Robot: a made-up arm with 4 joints. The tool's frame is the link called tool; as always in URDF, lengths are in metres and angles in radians. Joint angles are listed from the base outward. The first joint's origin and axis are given. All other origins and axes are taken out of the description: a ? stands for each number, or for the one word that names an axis. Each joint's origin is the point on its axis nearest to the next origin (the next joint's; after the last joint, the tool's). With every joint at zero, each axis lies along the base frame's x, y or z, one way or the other. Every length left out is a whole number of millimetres.
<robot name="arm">
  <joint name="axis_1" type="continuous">
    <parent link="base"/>
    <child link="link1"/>
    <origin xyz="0 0 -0.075"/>
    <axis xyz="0 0 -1"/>
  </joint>
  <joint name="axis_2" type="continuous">
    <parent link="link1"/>
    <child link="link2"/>
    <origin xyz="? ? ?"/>
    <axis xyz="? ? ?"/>
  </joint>
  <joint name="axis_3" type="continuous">
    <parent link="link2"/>
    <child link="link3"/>
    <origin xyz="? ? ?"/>
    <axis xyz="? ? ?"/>
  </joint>
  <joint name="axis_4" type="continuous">
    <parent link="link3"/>
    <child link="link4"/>
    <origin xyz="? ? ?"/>
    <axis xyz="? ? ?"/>
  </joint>
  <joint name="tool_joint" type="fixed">
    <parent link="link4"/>
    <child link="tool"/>
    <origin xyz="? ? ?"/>
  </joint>
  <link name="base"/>
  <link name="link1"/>
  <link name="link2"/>
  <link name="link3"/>
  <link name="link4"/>
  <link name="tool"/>
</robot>
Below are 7 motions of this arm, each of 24 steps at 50 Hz.
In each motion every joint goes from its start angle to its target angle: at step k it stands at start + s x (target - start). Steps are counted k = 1, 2, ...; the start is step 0. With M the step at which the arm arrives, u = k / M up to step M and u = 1 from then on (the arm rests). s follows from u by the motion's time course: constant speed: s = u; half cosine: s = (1 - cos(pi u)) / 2; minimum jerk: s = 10 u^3 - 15 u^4 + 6 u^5.
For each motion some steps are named. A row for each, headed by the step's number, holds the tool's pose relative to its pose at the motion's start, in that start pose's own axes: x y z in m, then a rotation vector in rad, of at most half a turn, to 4 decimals.
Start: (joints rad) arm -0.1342 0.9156 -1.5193 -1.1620
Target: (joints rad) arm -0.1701 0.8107 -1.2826 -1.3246
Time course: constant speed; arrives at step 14
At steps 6, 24:
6: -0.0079 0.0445 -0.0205 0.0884 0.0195 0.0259
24: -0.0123 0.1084 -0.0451 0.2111 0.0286 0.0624

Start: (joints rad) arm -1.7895 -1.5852 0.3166 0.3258
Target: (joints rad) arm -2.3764 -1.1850 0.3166 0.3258
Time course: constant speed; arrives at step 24
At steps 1, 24:
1: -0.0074 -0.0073 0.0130 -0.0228 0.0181 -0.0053
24: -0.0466 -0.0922 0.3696 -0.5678 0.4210 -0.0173

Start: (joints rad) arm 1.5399 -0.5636 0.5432 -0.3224
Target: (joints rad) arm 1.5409 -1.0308 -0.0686 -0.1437
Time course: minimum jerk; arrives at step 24
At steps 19, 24:
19: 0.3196 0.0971 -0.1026 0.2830 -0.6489 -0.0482
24: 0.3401 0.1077 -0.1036 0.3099 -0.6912 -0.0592

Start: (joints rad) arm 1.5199 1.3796 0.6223 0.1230
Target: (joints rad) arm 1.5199 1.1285 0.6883 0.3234
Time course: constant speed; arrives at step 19
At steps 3, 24:
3: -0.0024 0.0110 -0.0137 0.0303 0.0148 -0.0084
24: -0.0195 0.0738 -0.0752 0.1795 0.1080 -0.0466

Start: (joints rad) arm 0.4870 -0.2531 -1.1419 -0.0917
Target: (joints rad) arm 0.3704 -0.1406 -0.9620 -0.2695
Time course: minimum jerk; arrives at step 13
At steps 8, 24:
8: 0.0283 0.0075 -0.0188 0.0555 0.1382 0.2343
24: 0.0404 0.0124 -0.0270 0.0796 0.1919 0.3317

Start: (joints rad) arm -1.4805 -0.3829 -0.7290 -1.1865
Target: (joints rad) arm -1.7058 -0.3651 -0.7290 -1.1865
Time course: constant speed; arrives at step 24
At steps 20, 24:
20: 0.0751 -0.0061 -0.0601 0.1033 -0.0718 0.1401
24: 0.0908 -0.0054 -0.0714 0.1237 -0.0864 0.1682

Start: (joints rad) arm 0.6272 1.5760 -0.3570 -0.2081
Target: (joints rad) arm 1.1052 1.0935 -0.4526 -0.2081
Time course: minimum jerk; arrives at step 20
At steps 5, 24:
5: -0.0215 0.0222 -0.0180 0.0535 0.0292 -0.0186
24: -0.2375 0.2587 -0.0632 0.4584 0.2870 -0.2891

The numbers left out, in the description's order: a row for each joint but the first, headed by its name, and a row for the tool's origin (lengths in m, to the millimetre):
axis_2: xyz -0.045 -0.08 0, axis -1 0 0
axis_3: xyz 0 -0.231 0.055, axis 0 1 0
axis_4: xyz -0.023 0 -0.406, axis 0 0 -1
tool: xyz -0.054 -0.246 0

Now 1 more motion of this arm.
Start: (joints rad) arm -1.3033 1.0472 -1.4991 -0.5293
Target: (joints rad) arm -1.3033 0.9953 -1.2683 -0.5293
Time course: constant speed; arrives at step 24
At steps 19, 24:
19: -0.0810 0.0476 -0.0045 0.0980 0.1543 -0.0406
24: -0.1017 0.0611 -0.0035 0.1249 0.1943 -0.0511

